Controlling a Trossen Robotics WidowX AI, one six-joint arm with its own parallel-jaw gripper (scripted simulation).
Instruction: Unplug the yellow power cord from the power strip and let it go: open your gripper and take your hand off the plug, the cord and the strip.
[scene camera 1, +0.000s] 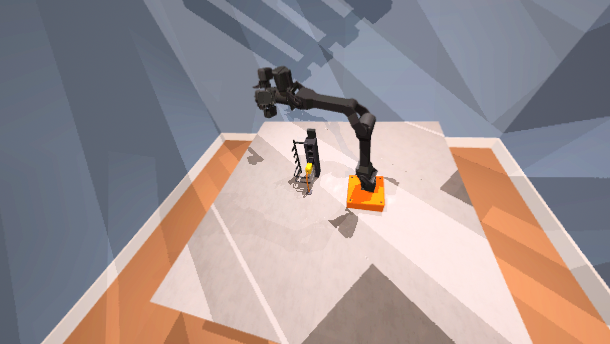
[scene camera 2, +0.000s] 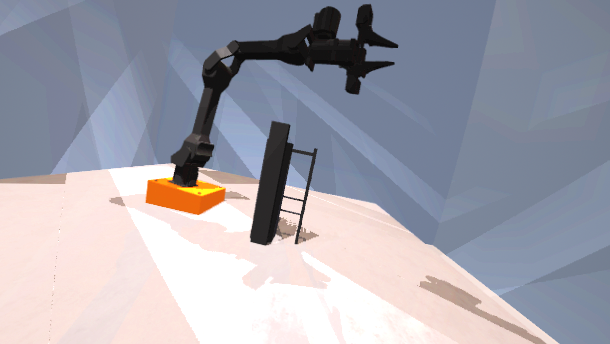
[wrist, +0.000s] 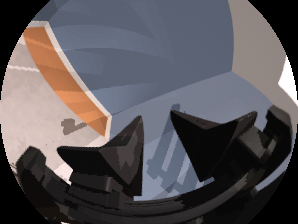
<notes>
In view: my gripper (scene camera 2: 396, 54).
My gripper shows as well in scene camera 1 (scene camera 1: 254, 91) and in the wrist view (wrist: 156, 116).
</notes>
